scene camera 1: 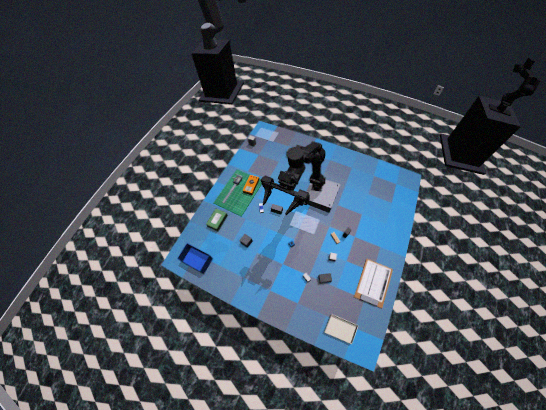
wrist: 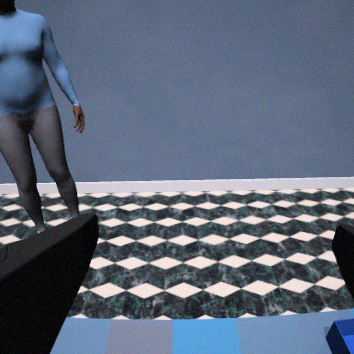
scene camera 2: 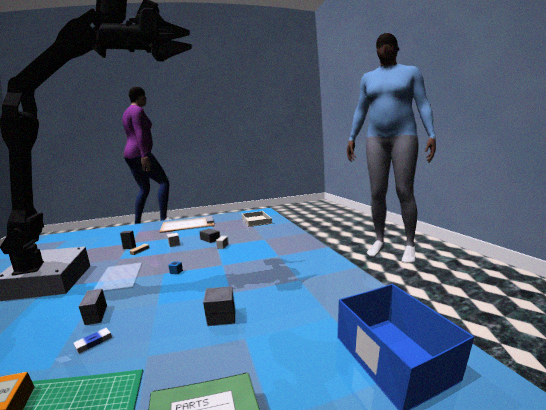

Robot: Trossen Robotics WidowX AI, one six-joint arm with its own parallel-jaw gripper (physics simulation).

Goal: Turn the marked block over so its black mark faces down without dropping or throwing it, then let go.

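Pixels of known places: gripper, between the fingertips: (scene camera 1: pixel 274 209) (wrist: pixel 216 231) (scene camera 2: pixel 190 40); arm's base, origin of its link: (scene camera 1: pixel 317 186) (scene camera 2: pixel 28 268).
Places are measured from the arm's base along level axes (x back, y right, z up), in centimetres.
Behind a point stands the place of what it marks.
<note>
A small blue block (scene camera 1: pixel 291 243) {z -3.5, x -39.2, y 8.0 cm} (scene camera 2: pixel 175 267) {z -4.0, x -38.8, y 9.6 cm} rests on the blue-and-grey tiled table top, in front of the arm's base. A dark patch seems to show on its upper side, but the block is too small in these views to be sure that this is the black mark. My gripper (scene camera 1: pixel 276 209) {z 51.8, x -47.5, y 13.7 cm} (scene camera 2: pixel 190 40) {z 51.8, x -47.5, y 13.7 cm} (wrist: pixel 216 231) {z 51.8, x -47.5, y 13.7 cm} is wide open and empty, high above the table and well apart from the block. Its fingers point out level towards the far wall. The blue block does not show in the wrist view.
Dark blocks (scene camera 1: pixel 246 240) (scene camera 2: pixel 93 306), pale blocks (scene camera 1: pixel 332 256) (scene camera 2: pixel 222 242), a wooden piece (scene camera 1: pixel 335 237) {z -4.7, x -29.5, y -16.4 cm} (scene camera 2: pixel 139 249) {z -5.1, x -29.5, y -15.1 cm} and a blue-white bar (scene camera 2: pixel 93 340) {z -5.0, x -20.3, y 32.4 cm} lie around. A blue bin (scene camera 1: pixel 195 258) {z -5.9, x -61.0, y 60.7 cm} (scene camera 2: pixel 440 382) {z -3.8, x -60.6, y 67.1 cm}, green box (scene camera 1: pixel 217 219) {z -2.2, x -35.2, y 54.8 cm}, beige tray (scene camera 1: pixel 341 329) {z -5.9, x -78.9, y -27.6 cm} and green mat (scene camera 1: pixel 237 204) {z -5.8, x -20.8, y 47.2 cm} stand farther out.
</note>
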